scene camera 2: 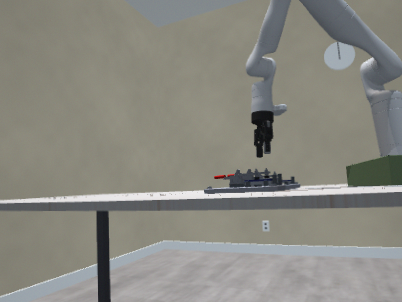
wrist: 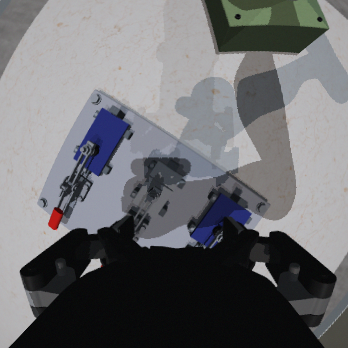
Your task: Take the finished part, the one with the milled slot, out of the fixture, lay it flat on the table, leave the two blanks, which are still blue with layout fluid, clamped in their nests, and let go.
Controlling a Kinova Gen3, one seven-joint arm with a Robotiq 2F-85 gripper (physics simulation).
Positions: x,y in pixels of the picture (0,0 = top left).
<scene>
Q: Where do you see a blue blank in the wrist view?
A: At 222,206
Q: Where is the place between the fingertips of my gripper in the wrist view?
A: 177,226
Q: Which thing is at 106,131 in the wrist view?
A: A blue blank.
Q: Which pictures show my gripper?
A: Scene camera 2 and the wrist view: all of them.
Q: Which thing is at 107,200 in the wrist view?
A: A fixture plate.
</scene>
